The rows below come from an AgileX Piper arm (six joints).
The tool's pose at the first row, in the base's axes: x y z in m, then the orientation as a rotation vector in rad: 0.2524 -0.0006 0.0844 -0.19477 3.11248 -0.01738
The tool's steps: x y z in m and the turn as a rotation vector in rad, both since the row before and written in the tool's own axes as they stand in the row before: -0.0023 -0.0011 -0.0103 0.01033 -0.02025 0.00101; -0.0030 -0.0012 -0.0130 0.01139 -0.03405 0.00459; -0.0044 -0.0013 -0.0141 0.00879 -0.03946 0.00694; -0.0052 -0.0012 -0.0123 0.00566 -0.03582 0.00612; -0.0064 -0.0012 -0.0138 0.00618 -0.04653 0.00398; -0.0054 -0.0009 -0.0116 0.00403 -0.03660 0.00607; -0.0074 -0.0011 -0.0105 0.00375 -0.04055 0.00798; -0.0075 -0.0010 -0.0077 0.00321 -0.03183 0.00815; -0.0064 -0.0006 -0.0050 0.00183 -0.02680 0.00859; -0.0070 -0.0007 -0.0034 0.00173 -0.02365 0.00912; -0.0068 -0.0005 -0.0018 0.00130 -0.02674 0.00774; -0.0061 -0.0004 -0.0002 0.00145 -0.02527 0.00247; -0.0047 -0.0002 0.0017 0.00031 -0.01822 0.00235; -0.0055 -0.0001 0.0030 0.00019 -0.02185 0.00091
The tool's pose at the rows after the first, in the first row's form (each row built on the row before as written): 0.2546 -0.0013 0.0948 -0.19192 3.09165 -0.03126; 0.2571 -0.0019 0.1079 -0.18296 3.05723 -0.04495; 0.2605 -0.0023 0.1223 -0.17058 3.01772 -0.05369; 0.2643 -0.0025 0.1352 -0.16003 2.98198 -0.05799; 0.2686 -0.0026 0.1499 -0.15258 2.93535 -0.06215; 0.2716 -0.0026 0.1624 -0.14266 2.89888 -0.06368; 0.2764 -0.0026 0.1744 -0.13020 2.85856 -0.06408; 0.2815 -0.0026 0.1839 -0.11786 2.82694 -0.06437; 0.2861 -0.0025 0.1906 -0.10538 2.80040 -0.06300; 0.2916 -0.0025 0.1962 -0.09234 2.77698 -0.06159; 0.2973 -0.0025 0.2003 -0.08149 2.75041 -0.05975; 0.3029 -0.0025 0.2028 -0.07793 2.72515 -0.05964; 0.3079 -0.0025 0.2031 -0.07482 2.70698 -0.05840; 0.3142 -0.0023 0.2027 -0.07375 2.68516 -0.05724
